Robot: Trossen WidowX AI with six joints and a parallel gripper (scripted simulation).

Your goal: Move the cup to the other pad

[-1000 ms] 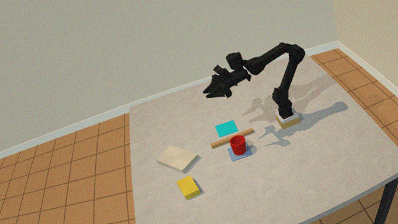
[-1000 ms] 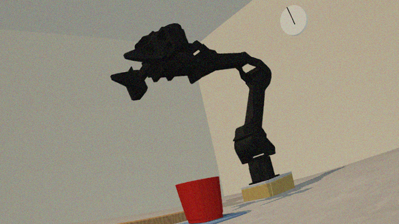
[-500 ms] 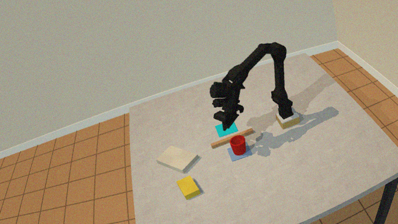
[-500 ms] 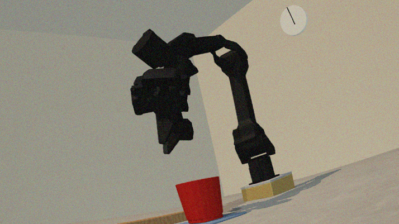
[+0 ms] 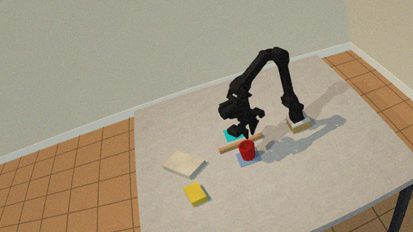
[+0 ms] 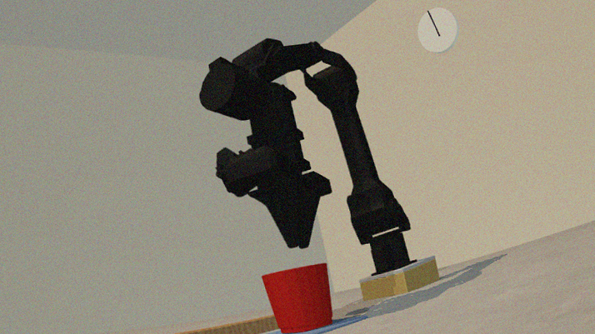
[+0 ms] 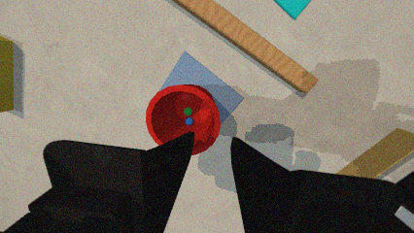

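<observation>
My gripper tip is 30 mm short of the red cup, 10 mm to the right of it and 60 mm above it. The rest, counted from my gripper tip: blue marble 20 mm ahead, 30 mm to the left, 80 mm below; green marble 30 mm ahead, 20 mm to the left, 80 mm below; pale blue pad 30 mm ahead, 10 mm to the left, 110 mm below.
</observation>
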